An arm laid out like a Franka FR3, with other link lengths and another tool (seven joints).
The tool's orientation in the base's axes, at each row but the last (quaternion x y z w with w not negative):
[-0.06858 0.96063 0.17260 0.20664]
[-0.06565 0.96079 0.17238 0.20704]
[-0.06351 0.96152 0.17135 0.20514]
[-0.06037 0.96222 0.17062 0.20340]
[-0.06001 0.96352 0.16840 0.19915]
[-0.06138 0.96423 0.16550 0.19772]
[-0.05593 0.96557 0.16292 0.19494]
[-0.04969 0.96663 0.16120 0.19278]
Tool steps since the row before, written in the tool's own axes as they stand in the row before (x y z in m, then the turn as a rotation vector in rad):
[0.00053 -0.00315 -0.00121 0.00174 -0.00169 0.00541]
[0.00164 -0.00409 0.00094 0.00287 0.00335 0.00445]
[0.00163 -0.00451 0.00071 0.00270 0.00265 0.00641]
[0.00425 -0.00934 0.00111 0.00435 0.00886 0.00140]
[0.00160 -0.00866 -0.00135 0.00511 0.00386 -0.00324]
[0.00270 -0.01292 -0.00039 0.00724 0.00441 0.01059]
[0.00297 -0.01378 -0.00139 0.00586 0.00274 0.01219]
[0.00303 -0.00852 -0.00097 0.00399 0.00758 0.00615]
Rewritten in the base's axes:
[-0.00029 -0.00340 -0.00014 0.00079 0.00027 -0.00587]
[-0.00032 -0.00356 -0.00274 -0.00159 0.00456 -0.00399]
[-0.00035 -0.00404 -0.00266 -0.00057 0.00461 -0.00581]
[-0.00172 -0.00854 -0.00554 -0.00508 0.00857 -0.00030]
[-0.00037 -0.00865 -0.00208 -0.00655 0.00224 0.00190]
[-0.00023 -0.01239 -0.00456 -0.00361 0.00739 -0.01079]
[-0.00086 -0.01356 -0.00400 -0.00148 0.00642 -0.01213]
[-0.00179 -0.00846 -0.00282 -0.00268 0.00905 -0.00471]

